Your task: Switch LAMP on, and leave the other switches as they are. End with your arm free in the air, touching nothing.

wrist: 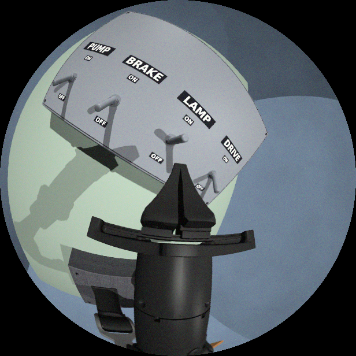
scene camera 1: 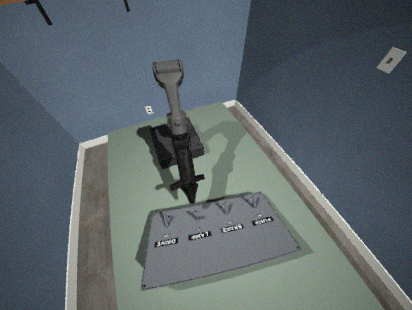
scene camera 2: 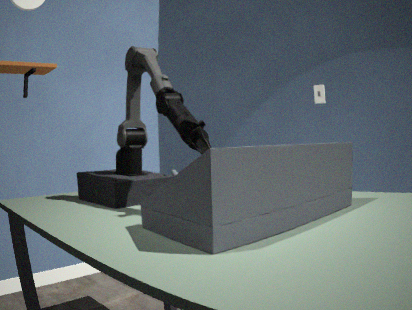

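Note:
A grey sloped switch panel (wrist: pixel 167 82) is visible. My gripper (scene camera 2: pixel 209 155) is visible too, and the wrist view also shows the gripper (wrist: pixel 178 169).

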